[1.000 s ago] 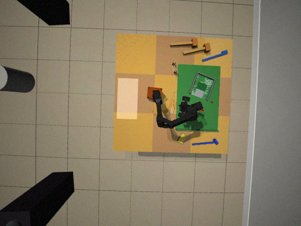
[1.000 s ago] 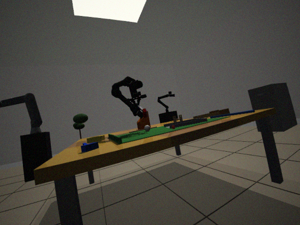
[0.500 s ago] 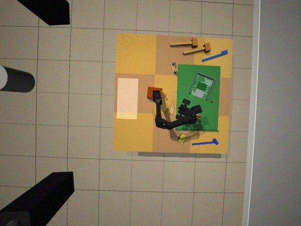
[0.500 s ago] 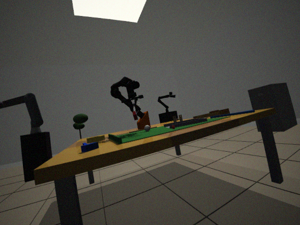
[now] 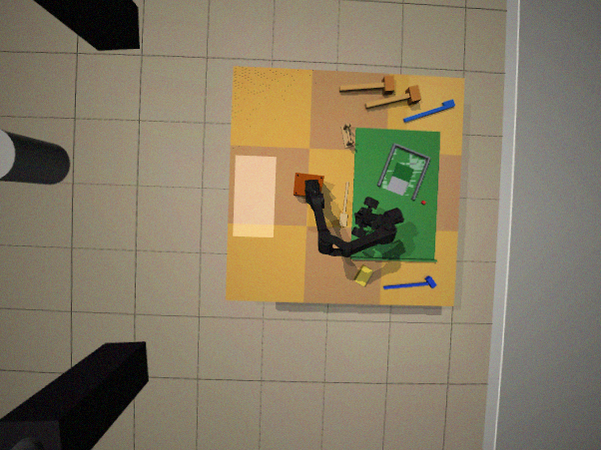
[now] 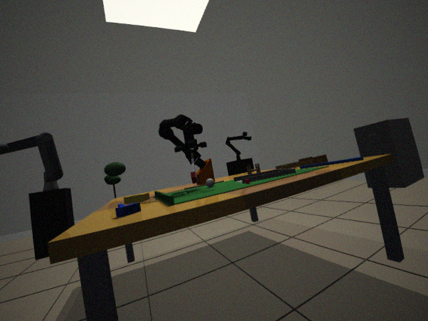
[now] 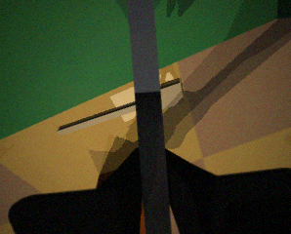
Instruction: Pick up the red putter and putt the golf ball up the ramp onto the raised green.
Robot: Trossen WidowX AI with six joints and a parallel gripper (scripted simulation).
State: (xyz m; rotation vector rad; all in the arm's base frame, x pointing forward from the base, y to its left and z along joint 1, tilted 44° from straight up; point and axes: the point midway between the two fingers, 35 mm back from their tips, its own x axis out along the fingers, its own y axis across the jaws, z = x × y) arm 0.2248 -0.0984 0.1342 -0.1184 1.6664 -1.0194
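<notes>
The red putter is 100 mm ahead of my gripper tip, 40 mm to the right of it and 30 mm below it. Also, from my gripper tip: yellow block 60 mm ahead, 340 mm to the right, 140 mm below; then green mat 270 mm ahead, 90 mm to the left, 160 mm below; then white golf ball 210 mm ahead, 20 mm to the right, 130 mm below.
</notes>
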